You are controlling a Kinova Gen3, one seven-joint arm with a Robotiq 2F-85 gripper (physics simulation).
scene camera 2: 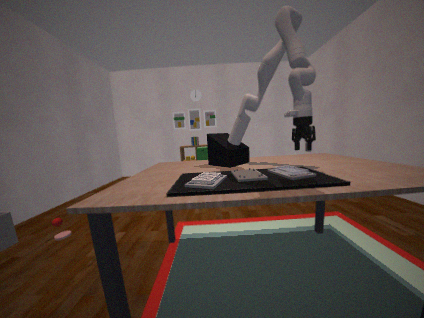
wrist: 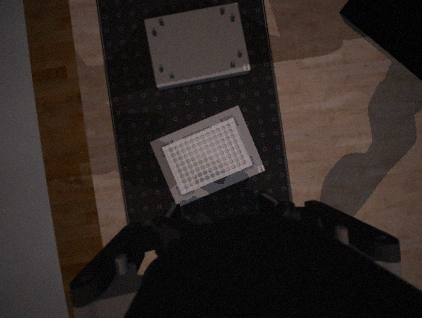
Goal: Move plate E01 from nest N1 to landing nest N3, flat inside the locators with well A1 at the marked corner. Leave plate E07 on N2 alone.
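A pale 96-well plate (scene camera 2: pixel 294 171) (wrist: pixel 207 156) lies in a grey nest (wrist: pixel 248 137) that is turned relative to the empty nest; a small light mark sits at one nest corner. The empty grey nest (scene camera 2: pixel 248 175) (wrist: pixel 200 45) has small dark pegs near its corners and a similar light corner mark. Another white plate (scene camera 2: pixel 207 178) sits on the nest at the left in the scene view. Plate and nest labels and well A1 are not readable. My gripper (scene camera 2: pixel 303 148) (wrist: pixel 220 207) is open and empty, high above the right-hand plate, pointing down.
All three nests stand on a black perforated board (scene camera 2: pixel 330 181) (wrist: pixel 137 107) on the wooden table (scene camera 2: pixel 135 187) (wrist: pixel 310 120). The black robot base (scene camera 2: pixel 225 150) (wrist: pixel 395 35) stands behind the board. Arm shadows fall across the table.
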